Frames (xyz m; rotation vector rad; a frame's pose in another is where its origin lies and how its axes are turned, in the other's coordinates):
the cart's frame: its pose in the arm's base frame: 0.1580 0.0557 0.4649 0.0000 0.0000 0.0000
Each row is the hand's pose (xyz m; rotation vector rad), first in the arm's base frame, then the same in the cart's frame.
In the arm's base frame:
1: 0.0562 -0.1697 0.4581 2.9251 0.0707 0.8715
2: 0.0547 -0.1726 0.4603 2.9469 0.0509 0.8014
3: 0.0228 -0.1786 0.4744 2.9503 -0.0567 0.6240
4: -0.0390 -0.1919 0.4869 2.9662 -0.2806 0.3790
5: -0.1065 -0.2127 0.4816 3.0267 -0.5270 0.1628
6: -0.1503 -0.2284 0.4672 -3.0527 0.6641 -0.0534
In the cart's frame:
1: -0.1018 -0.2254 -0.0068 2.9251 0.0707 0.8715
2: -0.1033 -0.2283 -0.0046 2.9469 0.0509 0.8014
3: -0.1352 -0.2343 0.0095 2.9503 -0.0567 0.6240
4: -0.1970 -0.2476 0.0220 2.9662 -0.2806 0.3790
5: -0.2645 -0.2684 0.0167 3.0267 -0.5270 0.1628
6: -0.3083 -0.2841 0.0023 -3.0527 0.6641 -0.0534

